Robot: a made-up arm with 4 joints. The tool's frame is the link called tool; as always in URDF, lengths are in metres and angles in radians.
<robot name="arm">
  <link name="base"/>
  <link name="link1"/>
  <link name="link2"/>
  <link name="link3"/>
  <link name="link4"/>
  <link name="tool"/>
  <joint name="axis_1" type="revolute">
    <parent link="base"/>
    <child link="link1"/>
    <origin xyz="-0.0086 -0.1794 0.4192" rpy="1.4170 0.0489 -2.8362"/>
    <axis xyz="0 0 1"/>
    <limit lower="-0.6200" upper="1.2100" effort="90" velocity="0.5"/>
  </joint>
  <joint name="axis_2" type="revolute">
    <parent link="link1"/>
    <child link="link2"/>
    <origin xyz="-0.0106 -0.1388 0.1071" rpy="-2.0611 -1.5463 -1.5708"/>
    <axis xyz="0 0 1"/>
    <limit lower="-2.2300" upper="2.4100" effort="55" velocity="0.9"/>
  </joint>
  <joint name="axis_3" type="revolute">
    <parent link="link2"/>
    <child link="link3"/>
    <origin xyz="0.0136 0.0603 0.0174" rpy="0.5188 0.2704 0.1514"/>
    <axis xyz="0 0 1"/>
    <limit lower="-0.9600" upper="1.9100" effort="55" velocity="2.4"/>
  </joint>
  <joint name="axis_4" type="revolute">
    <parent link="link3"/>
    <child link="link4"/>
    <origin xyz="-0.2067 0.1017 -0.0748" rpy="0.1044 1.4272 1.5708"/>
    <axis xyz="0 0 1"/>
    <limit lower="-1.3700" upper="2.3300" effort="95" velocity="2.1"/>
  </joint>
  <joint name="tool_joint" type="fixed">
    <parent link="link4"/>
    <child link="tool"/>
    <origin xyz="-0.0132 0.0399 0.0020" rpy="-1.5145 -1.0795 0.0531"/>
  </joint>
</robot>
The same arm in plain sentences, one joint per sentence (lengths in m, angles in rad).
The arm has four revolute joints in a row. What follows holds with every joint at zero, and every direction is one of the base frame's. The first joint sits 0.0086 m along -x and 0.1794 m along -y and 0.4192 m along +z from the base frame's origin and turns about the direction (-0.304303, 0.940208, 0.153001), from -0.62 to 1.21 rad. The second joint sits 0.0225 m along -x and 0.1262 m along +y and 0.1201 m along -z from the first joint and turns about the direction (-0.83684, -0.20021, -0.509524), from -2.23 to 2.41 rad. The third joint sits 0.0087 m along +x and 0.0252 m along +y and 0.0584 m along -z from the second joint and turns about the direction (-1, -0.0001, 0), from -0.96 to 1.91 rad. The fourth joint sits 0.0748 m along +x and 0.1911 m along -y and 0.1287 m along -z from the third joint and turns about the direction (-0.142301, 0.236301, -0.961204), from -1.37 to 2.33 rad. The tool frame, which is the frame that the pose is given for, sits 0.0139 m along -x and 0.0385 m along -y and 0.0095 m along -z from the fourth joint; its axes are the base frame's turned by roll 2.2513, pitch 1.1687 and yaw 0.5161 rad (as in URDF: about the fixed x, then y, then z).
